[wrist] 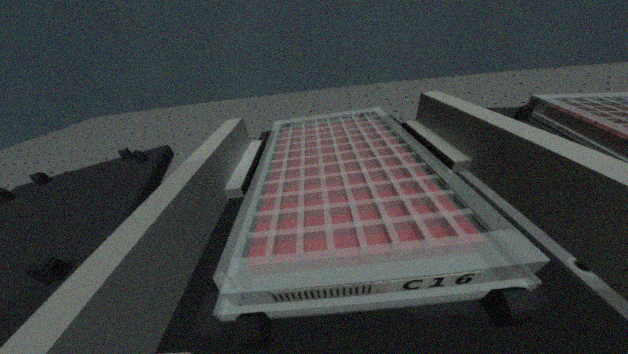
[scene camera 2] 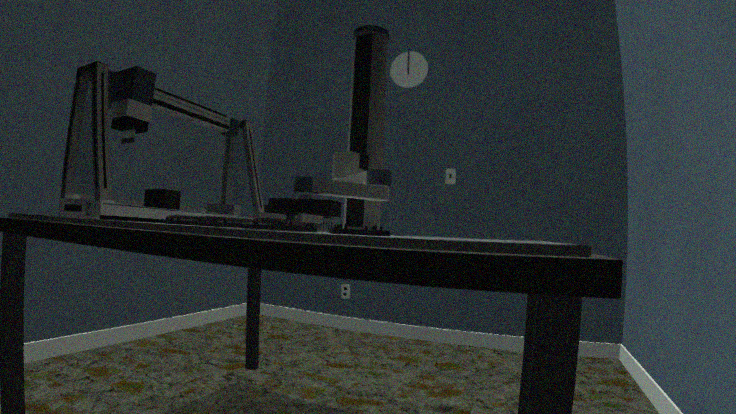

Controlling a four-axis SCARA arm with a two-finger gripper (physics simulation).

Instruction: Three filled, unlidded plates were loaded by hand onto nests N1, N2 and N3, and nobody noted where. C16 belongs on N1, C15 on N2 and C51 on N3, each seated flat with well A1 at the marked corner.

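Places are measured from the arm's base along level axes (x left, y back, z up), in centimetres.
Pixels of known places: gripper, between the fingertips: (wrist: 331, 122) (scene camera 2: 278, 216).
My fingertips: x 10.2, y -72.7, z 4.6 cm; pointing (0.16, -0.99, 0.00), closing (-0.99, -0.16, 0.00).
For each thing: its middle in the pictures, then the offset to it from my fingertips. "pt": a spot on its surface instead.
- plate labelled C16, middle of its body: (wrist: 338, 163) (scene camera 2: 282, 222) dx -0.4, dy +2.3, dz -1.4 cm
- second filled plate, a spot on its surface: (wrist: 595, 112) pt dx -14.4, dy -1.1, dz -0.8 cm
- dark nest, middle of its body: (wrist: 28, 227) (scene camera 2: 356, 229) dx +17.4, dy +6.5, dz -2.3 cm
- dark box, a spot on its surface: (scene camera 2: 162, 198) pt dx -63.0, dy +16.1, dz +5.3 cm
The plate labelled C16 (wrist: 345, 190) lies between the fingers in the wrist view, its pink-red wells uncovered and its label and barcode facing the camera. My gripper (wrist: 331, 122) is shut on it, with a pad against each long side. The plate is over a dark nest whose corner posts show at its near end; whether it is seated or slightly raised cannot be told. A second filled plate (wrist: 595, 112) is at the right edge, its label not visible. The nest numbers and the marked corner cannot be read. In scene camera 2 the fingers and plates are too dark to make out.
A dark nest (wrist: 100, 200) with small corner posts and no plate on its visible part is at the left. In scene camera 2, the arm's column (scene camera 2: 369, 92) stands on the table (scene camera 2: 308, 260). A gantry (scene camera 2: 193, 109) and a dark box (scene camera 2: 162, 198) are at the left.
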